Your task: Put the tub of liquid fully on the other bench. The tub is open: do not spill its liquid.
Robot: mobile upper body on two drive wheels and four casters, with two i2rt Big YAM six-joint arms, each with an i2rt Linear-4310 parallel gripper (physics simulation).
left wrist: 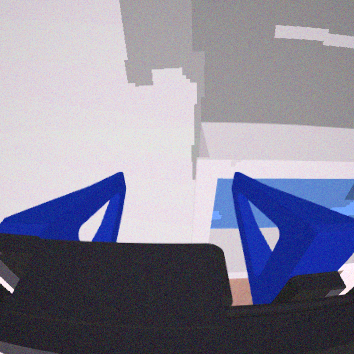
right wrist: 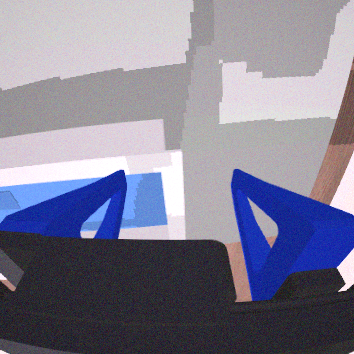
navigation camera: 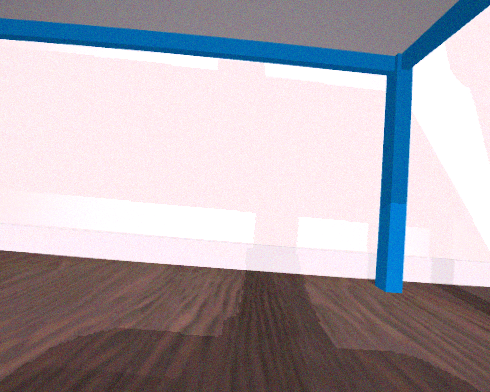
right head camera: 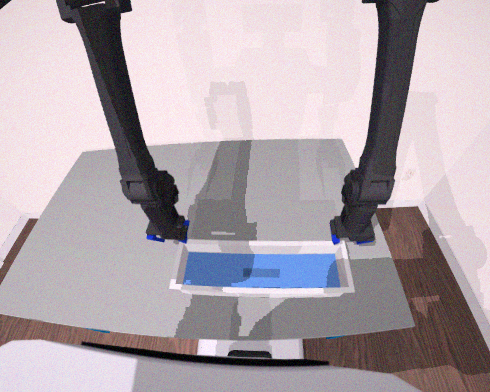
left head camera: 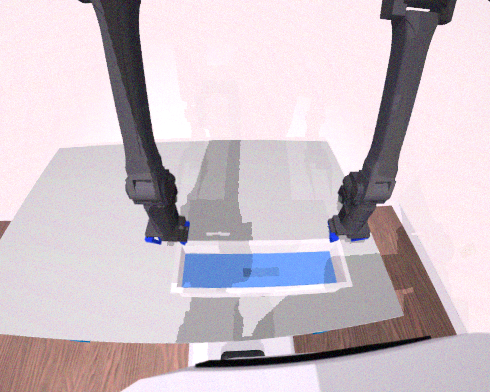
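A white rectangular tub [left head camera: 300, 290] [right head camera: 270, 291] [left wrist: 204, 200] [right wrist: 175, 200] of blue liquid [left head camera: 215, 270] [right head camera: 300, 265] [left wrist: 310, 187] [right wrist: 150, 200] stands level on the grey bench [left head camera: 100, 275] [right head camera: 100, 260] [left wrist: 60, 100] [right wrist: 280, 175]. My left gripper [left head camera: 169, 239] [right head camera: 171, 238] [left wrist: 178, 179] is open and empty at the tub's far left corner. In the left wrist view, the tub's end wall shows between its blue fingertips. My right gripper [left head camera: 346, 237] [right head camera: 350, 240] [right wrist: 178, 177] is open and empty at the far right corner, with the other end wall showing between its fingertips. Finger height and contact cannot be told.
The bench's blue frame [navigation camera: 200, 47] and a blue leg [navigation camera: 395, 200] show in the navigation camera. A pale wall [left head camera: 270, 60] [right head camera: 300, 60] [navigation camera: 190, 140] stands behind the bench. Brown wooden floor [left head camera: 75, 365] [right head camera: 440, 310] [navigation camera: 270, 340] shows beyond the bench edges.
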